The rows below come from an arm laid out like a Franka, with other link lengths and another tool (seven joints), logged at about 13 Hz.
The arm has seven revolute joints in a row. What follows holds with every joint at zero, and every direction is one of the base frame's.
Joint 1 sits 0.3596 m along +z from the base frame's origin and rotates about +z.
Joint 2 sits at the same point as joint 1 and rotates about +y.
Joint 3 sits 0.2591 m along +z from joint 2 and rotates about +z.
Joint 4 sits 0.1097 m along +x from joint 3 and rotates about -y.
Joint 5 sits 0.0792 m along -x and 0.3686 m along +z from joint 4 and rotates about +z.
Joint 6 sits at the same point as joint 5 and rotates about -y.
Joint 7 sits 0.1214 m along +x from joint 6 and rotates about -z.
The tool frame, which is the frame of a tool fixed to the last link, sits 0.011 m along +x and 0.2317 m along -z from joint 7; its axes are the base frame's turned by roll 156.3, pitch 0 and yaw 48.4 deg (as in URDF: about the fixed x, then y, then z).
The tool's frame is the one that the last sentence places.
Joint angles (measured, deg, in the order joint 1, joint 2, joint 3, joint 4, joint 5, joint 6, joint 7), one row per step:
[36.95 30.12 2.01 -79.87 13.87 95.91 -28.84]
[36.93 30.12 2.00 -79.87 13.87 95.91 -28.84]
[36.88 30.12 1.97 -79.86 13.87 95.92 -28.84]
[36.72 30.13 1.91 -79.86 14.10 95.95 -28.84]
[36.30 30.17 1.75 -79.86 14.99 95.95 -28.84]
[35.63 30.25 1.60 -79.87 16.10 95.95 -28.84]
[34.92 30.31 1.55 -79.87 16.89 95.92 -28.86]
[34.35 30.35 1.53 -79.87 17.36 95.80 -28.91]
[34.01 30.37 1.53 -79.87 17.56 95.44 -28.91]
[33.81 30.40 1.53 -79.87 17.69 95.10 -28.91]
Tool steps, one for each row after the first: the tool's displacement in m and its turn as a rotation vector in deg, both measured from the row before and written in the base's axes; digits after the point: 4 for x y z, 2 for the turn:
[0.0002 -0.0003 0.0000 0.00 0.00 -0.03]
[0.0007 -0.0006 0.0001 0.00 -0.02 -0.08]
[0.0014 -0.0011 0.0001 0.15 0.10 -0.30]
[0.0028 -0.0023 0.0003 0.57 0.50 -0.86]
[0.0042 -0.0037 0.0001 0.71 0.67 -1.18]
[0.0044 -0.0043 0.0001 0.53 0.50 -1.00]
[0.0032 -0.0040 -0.0001 0.29 0.38 -0.67]
[0.0008 -0.0031 -0.0004 -0.03 0.43 -0.30]
[-0.0001 -0.0020 -0.0005 -0.07 0.38 -0.14]

